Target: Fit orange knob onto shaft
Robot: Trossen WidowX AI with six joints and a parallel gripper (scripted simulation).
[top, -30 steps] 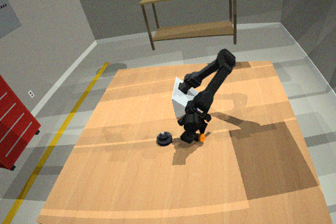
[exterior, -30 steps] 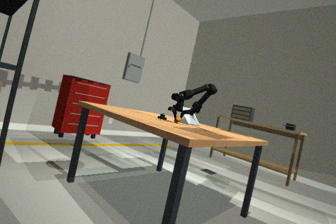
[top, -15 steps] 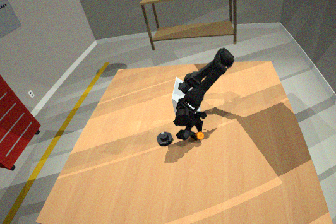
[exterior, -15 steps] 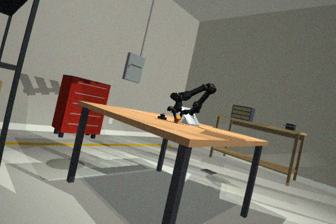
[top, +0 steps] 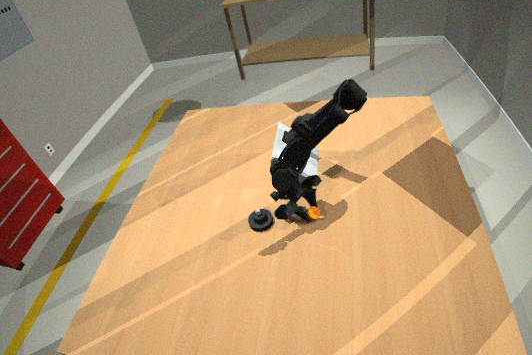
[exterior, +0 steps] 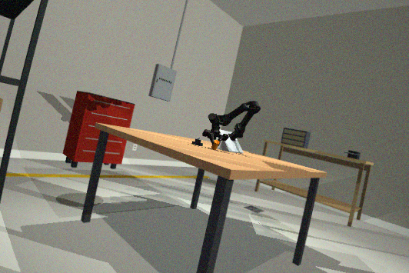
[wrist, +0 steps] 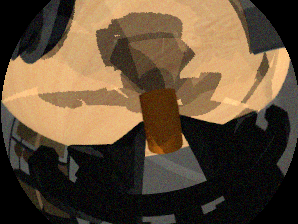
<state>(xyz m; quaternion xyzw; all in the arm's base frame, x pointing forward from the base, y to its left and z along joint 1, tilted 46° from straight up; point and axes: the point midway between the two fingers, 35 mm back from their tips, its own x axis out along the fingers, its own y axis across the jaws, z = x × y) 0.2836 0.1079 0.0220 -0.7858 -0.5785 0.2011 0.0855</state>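
The dark round pedestal lies 18 cm to the right of my gripper tip and 1 cm ahead of it. Also, from my gripper tip: orange knob: 1 cm above.
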